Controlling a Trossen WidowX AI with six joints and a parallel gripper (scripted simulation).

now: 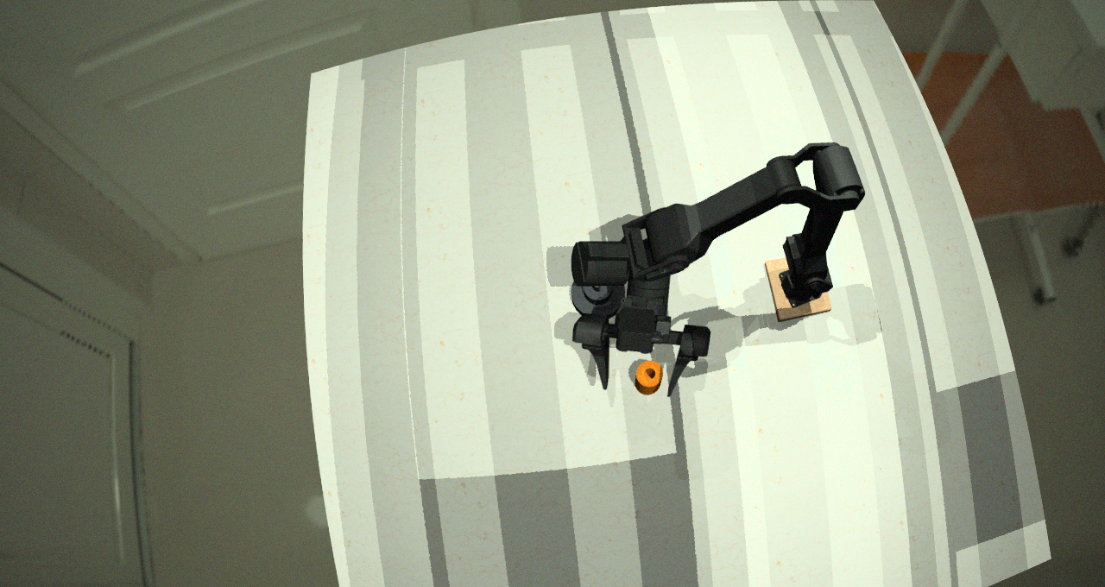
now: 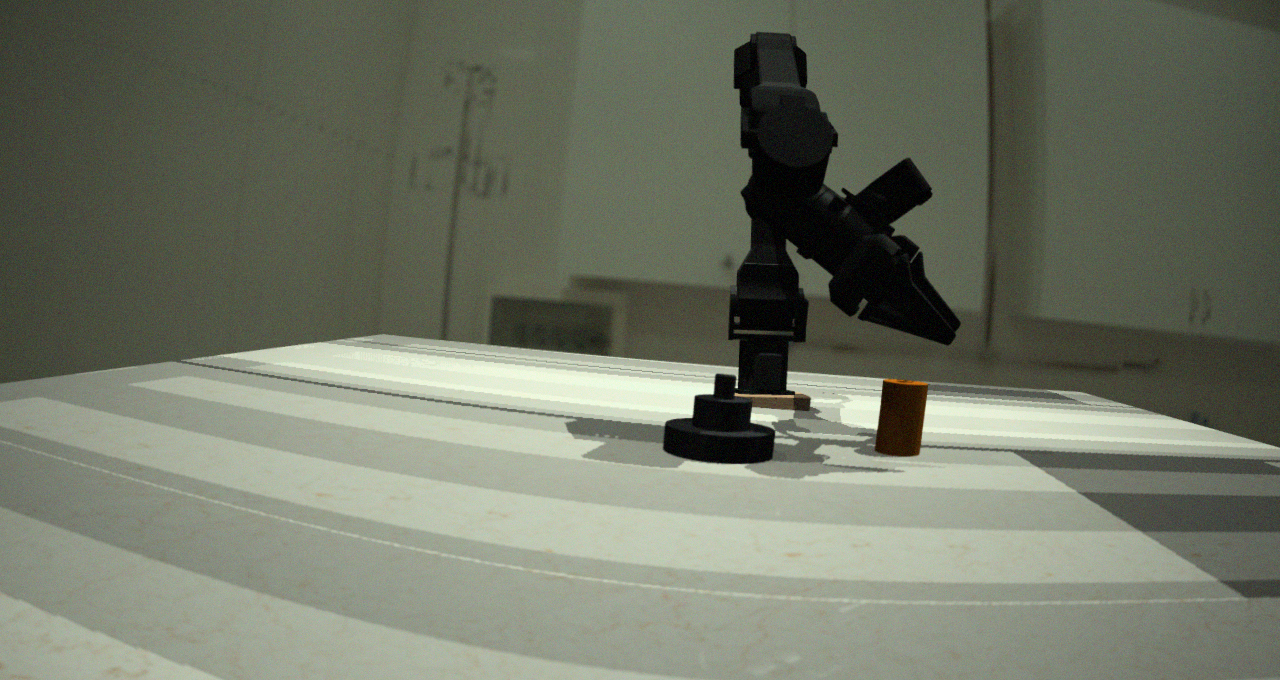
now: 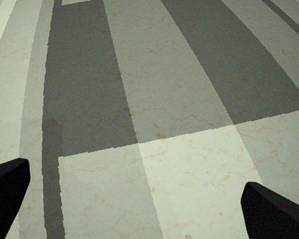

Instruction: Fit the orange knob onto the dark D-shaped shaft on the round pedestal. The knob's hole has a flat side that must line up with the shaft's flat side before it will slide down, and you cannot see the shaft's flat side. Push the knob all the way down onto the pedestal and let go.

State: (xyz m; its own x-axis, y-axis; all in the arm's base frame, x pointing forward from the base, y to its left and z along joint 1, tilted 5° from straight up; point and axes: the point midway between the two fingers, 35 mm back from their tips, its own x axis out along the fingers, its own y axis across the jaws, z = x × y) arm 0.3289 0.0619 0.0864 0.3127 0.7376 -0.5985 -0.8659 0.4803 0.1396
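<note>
The orange knob is 70 mm below my gripper tip, 30 mm to the right of it and 30 mm behind it. The rest, counted from my gripper tip: pedestal (190 mm to the right, 70 mm below).
</note>
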